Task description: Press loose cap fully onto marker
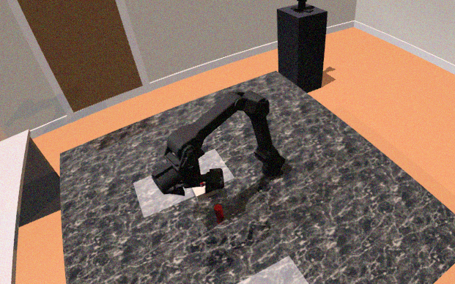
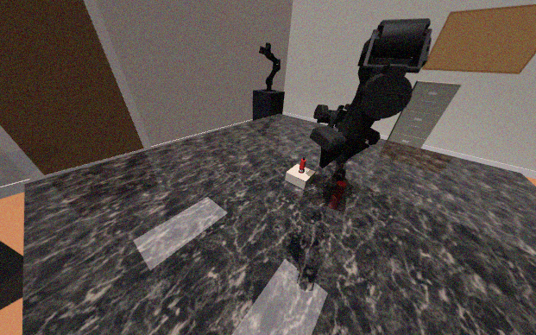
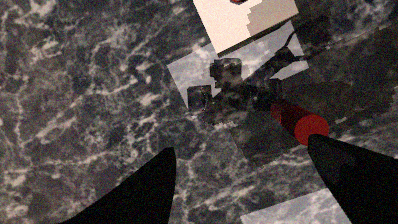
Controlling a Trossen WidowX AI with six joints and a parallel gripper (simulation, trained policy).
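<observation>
My gripper tip is 10 cm above the red cap, 5 cm past it and 4 cm to the right of it. Also, from my gripper tip: pale holder block: 11 cm below, 9 cm to the right, 5 cm behind; then red marker: 9 cm to the right, 5 cm below, 5 cm behind.
</observation>
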